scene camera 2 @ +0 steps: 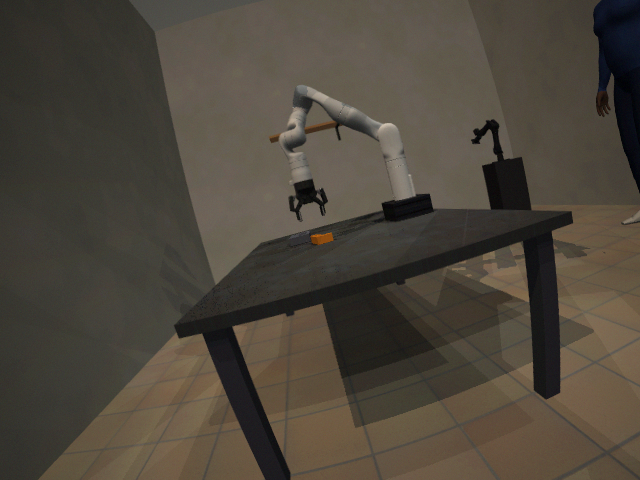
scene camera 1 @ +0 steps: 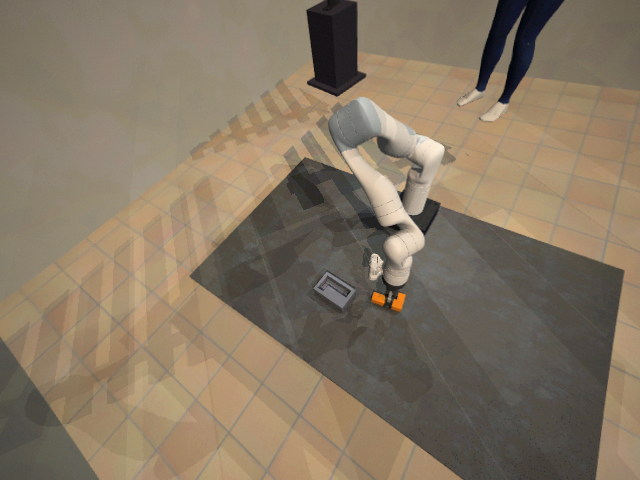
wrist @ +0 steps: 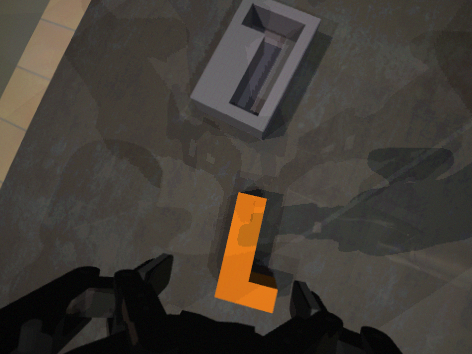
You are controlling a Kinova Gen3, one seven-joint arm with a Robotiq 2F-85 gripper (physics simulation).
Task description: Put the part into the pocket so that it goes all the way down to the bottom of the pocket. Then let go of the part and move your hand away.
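Where they show: gripper, fingertip midpoint: point(scene camera 2: 312, 218) point(scene camera 1: 390, 294) point(wrist: 230, 281); arm's base, link origin: point(scene camera 2: 404, 198) point(scene camera 1: 412, 206).
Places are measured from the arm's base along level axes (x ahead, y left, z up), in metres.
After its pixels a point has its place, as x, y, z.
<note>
The orange L-shaped part point(scene camera 1: 398, 301) @[0.365, 0.206, -0.049] point(scene camera 2: 322, 238) @[0.364, 0.223, -0.060] point(wrist: 238, 255) @[0.387, 0.182, -0.049] lies flat on the table. In the wrist view its long arm points up toward the pocket block, and its short foot points right at the lower end. The grey block point(scene camera 1: 333, 298) @[0.520, 0.023, -0.043] point(scene camera 2: 299, 238) @[0.482, 0.068, -0.054] point(wrist: 218, 80) @[0.509, 0.042, -0.043] with the L-shaped pocket stands apart from the part; the pocket is empty. My gripper point(scene camera 1: 390, 299) @[0.388, 0.180, 0.020] point(scene camera 2: 311, 216) @[0.388, 0.180, 0.020] point(wrist: 230, 281) @[0.388, 0.180, 0.020] is open and empty, pointing down above the part. In the wrist view its fingers are on either side of the part's lower end. In scene camera 1 it hides the part's middle.
The dark table point(scene camera 1: 491, 335) @[0.245, 0.495, -0.079] point(scene camera 2: 392, 253) @[0.158, 0.663, -0.079] point(wrist: 120, 220) @[0.528, 0.243, -0.079] has an edge beyond the block, at the wrist view's upper left. The arm's black base point(scene camera 1: 430, 217) @[-0.001, 0.089, -0.003] point(scene camera 2: 407, 207) @[0.013, 0.098, -0.034] stands at the back of the table. A dark pedestal point(scene camera 1: 333, 49) point(scene camera 2: 509, 183) and a person stand away from the table.
</note>
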